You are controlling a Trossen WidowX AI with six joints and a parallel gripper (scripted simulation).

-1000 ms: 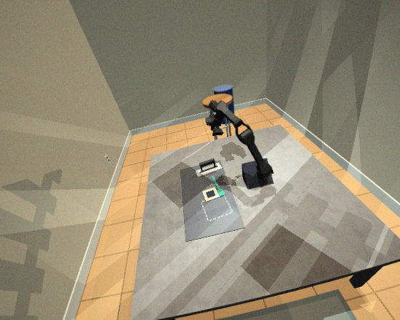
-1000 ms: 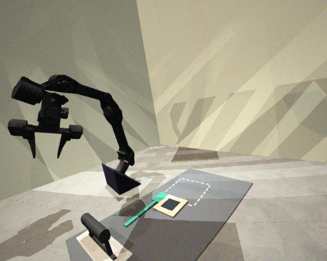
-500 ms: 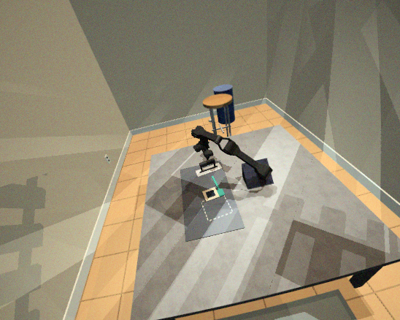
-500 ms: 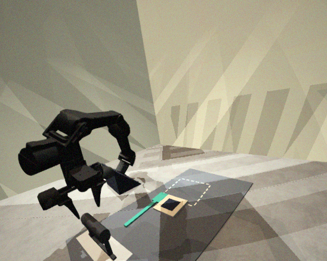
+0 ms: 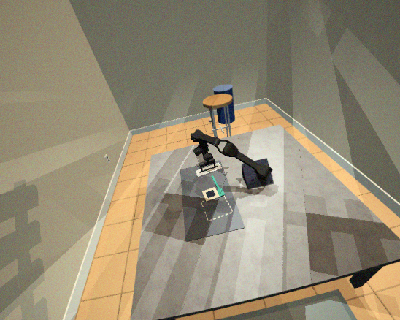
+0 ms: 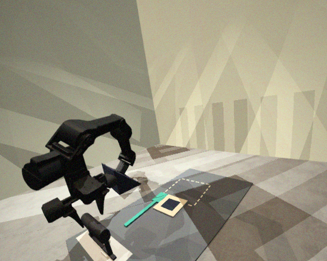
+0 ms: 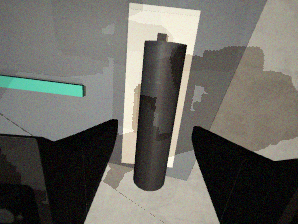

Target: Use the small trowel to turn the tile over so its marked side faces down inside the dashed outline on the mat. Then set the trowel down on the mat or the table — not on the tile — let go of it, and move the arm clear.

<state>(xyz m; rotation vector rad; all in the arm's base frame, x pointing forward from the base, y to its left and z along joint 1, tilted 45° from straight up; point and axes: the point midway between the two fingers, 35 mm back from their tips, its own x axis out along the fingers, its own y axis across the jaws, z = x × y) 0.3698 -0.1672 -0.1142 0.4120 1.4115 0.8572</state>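
My gripper tip is 5 cm above the black-handled float and 2 cm short of it. The rest, counted from my gripper tip: grey mat (24 cm to the left, 11 cm below, 3 cm ahead); then tile (26 cm to the left, 9 cm below); then green trowel (21 cm to the left, 9 cm below, 6 cm behind).
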